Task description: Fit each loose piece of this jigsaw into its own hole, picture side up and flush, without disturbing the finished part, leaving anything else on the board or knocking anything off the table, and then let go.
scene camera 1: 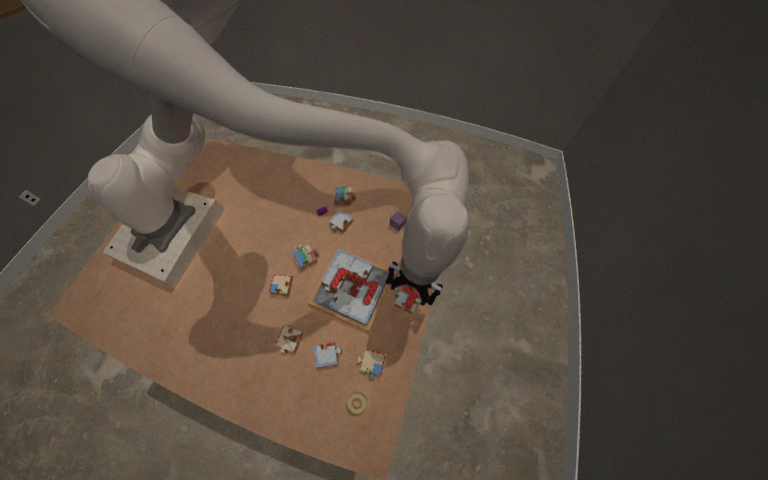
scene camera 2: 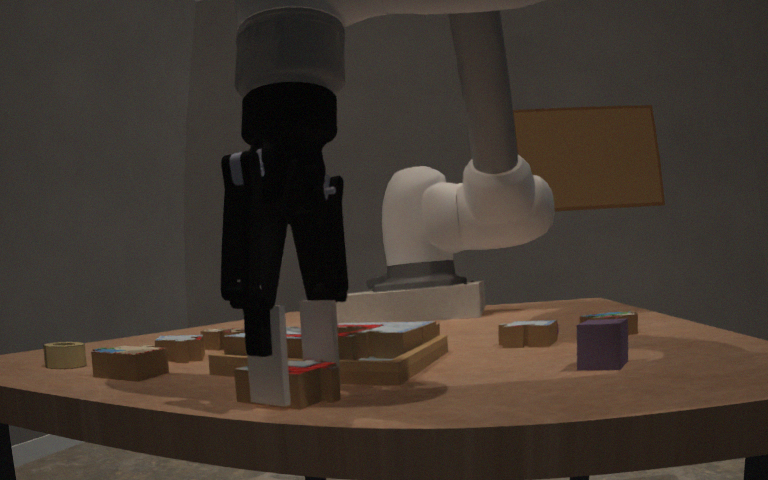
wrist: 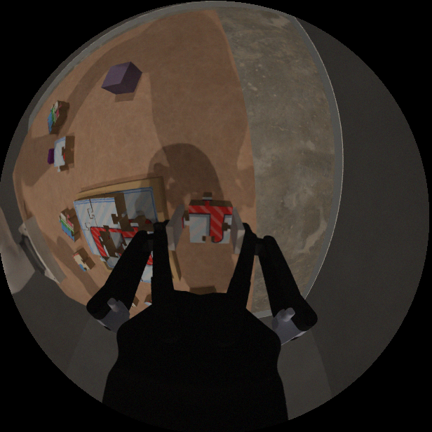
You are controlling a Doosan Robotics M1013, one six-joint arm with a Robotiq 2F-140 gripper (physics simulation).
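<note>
My gripper (scene camera 1: 411, 288) (scene camera 2: 297, 379) (wrist: 206, 214) is shut on a red-and-grey jigsaw piece (scene camera 1: 406, 300) (scene camera 2: 311, 370) (wrist: 199, 225), picture side up. The piece is level, at or very near the table top, beside the board's right side in scene camera 1; whether it touches the table is unclear. The jigsaw board (scene camera 1: 339, 316) (scene camera 2: 373, 371) (wrist: 159, 195) has a tan rim and holds a finished part (wrist: 102, 205) with red stripes; a lower, darker area shows beside this part. Loose pieces lie around it, including a white one (scene camera 1: 326, 355) and a cream-and-blue one (scene camera 1: 372, 362).
Other pieces (scene camera 1: 280, 284) (scene camera 1: 288, 338) (scene camera 1: 304, 255) (scene camera 1: 343, 194) (scene camera 1: 340, 220) lie on the table. A purple cube (scene camera 1: 398, 220) (scene camera 2: 601, 345) (wrist: 120, 79), a small purple cylinder (scene camera 1: 322, 211) and a yellow ring (scene camera 1: 357, 411) stand there too. The table edge is close to the held piece.
</note>
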